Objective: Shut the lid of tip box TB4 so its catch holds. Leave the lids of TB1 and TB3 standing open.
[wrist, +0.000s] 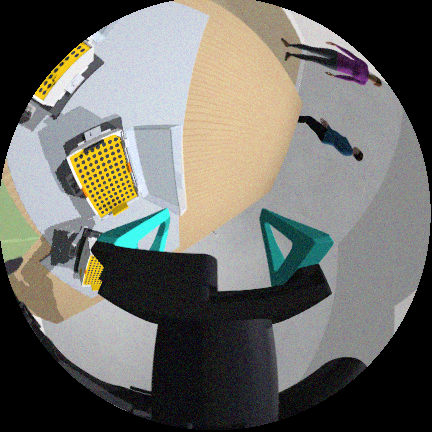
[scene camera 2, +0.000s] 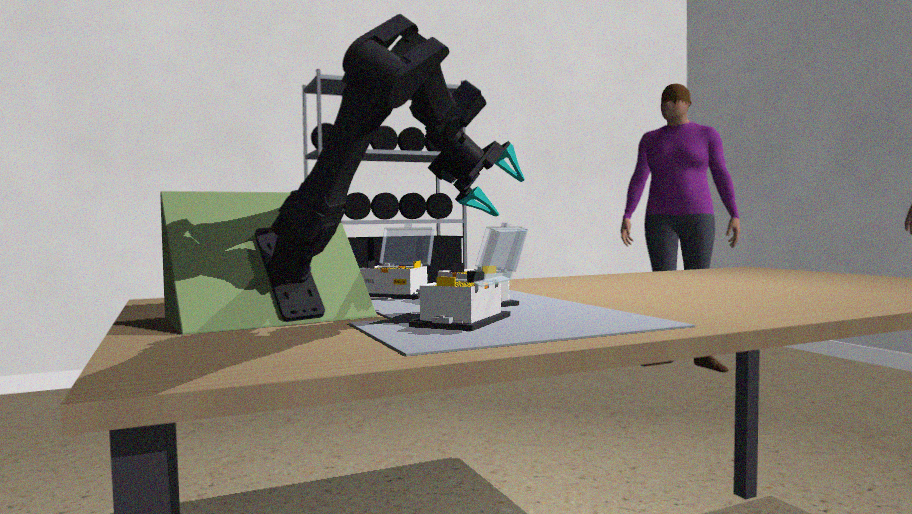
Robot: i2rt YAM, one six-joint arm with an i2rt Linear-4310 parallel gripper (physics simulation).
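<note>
Three white tip boxes with yellow racks show. The far one [scene camera 2: 408, 279] [wrist: 65, 72] has its clear lid [scene camera 2: 406, 245] up. The middle one [wrist: 102, 175] has its clear lid [wrist: 159, 165] standing open, leaning away from the rack. The near one [scene camera 2: 450, 303] [wrist: 92, 272] is partly hidden by my gripper in the wrist view; its lid is not clear there. An upright clear lid [scene camera 2: 503, 249] rises behind it in the scene view. I cannot read which box is TB4, TB1 or TB3. My gripper [scene camera 2: 509, 197] [wrist: 214, 212] is open and empty, above the upright lid.
The boxes stand on a grey mat [scene camera 2: 574, 322] [wrist: 150, 65] on the wooden table [scene camera 2: 734, 296] [wrist: 240, 110]. A green wedge [scene camera 2: 217, 300] [wrist: 15, 215] stands beneath the arm's base. A shelf rack [scene camera 2: 389, 155] and a person in purple [scene camera 2: 680, 169] [wrist: 350, 67] are beyond the table.
</note>
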